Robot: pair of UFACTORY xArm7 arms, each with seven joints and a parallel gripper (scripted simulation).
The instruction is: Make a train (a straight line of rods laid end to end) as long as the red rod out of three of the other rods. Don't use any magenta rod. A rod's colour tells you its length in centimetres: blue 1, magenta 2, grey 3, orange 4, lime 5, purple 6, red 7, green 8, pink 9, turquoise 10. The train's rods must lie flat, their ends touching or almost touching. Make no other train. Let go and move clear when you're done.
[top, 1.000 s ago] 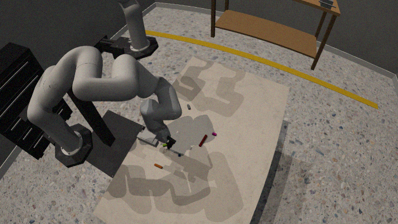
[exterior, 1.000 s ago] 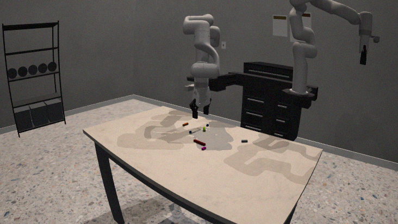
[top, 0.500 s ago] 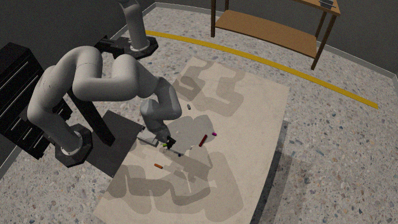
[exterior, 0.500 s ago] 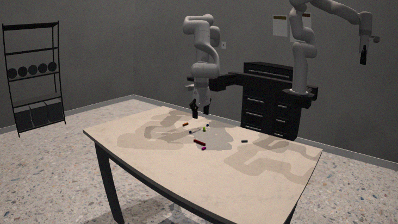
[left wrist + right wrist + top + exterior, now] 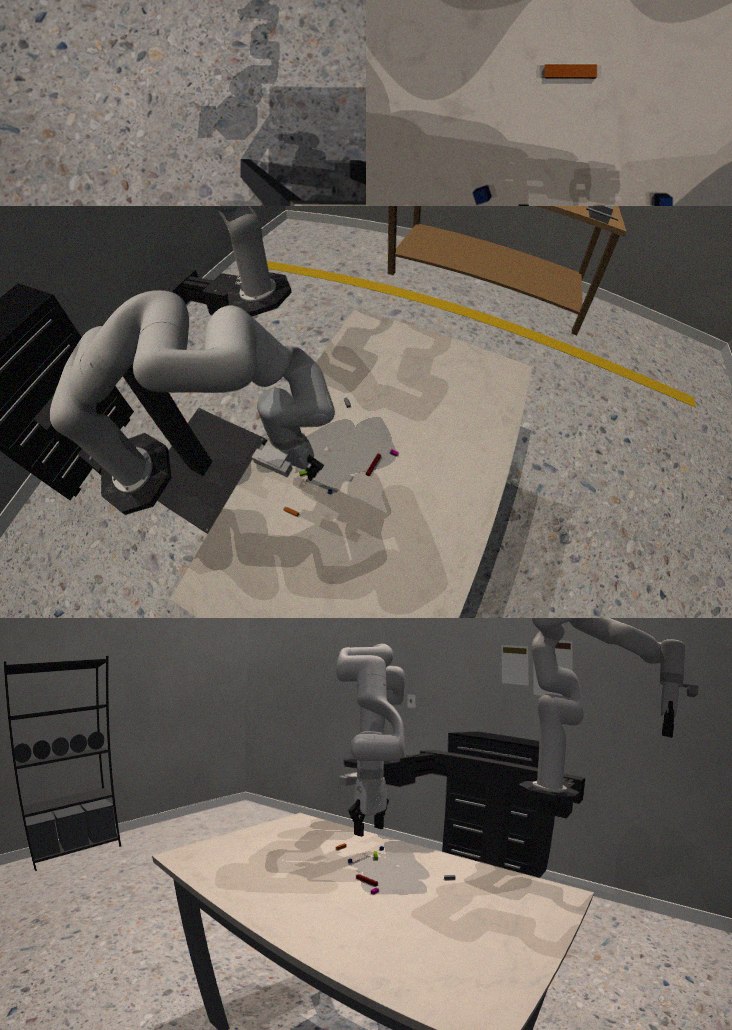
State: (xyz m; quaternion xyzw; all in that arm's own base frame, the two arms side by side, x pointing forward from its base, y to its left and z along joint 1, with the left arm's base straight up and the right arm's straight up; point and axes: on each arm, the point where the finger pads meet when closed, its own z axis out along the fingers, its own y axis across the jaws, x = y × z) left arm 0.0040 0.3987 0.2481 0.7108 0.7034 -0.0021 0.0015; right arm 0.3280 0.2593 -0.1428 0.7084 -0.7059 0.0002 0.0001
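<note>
My right gripper is now 70 mm above the lime rod, 30 mm to the right of it and 10 mm short of it. Round my right hand: red rod (170 mm ahead, 110 mm to the left, 70 mm below); then magenta rod (210 mm ahead, 160 mm to the left, 70 mm below); then orange rod (100 mm to the right, 70 mm below, 10 mm ahead).
</note>
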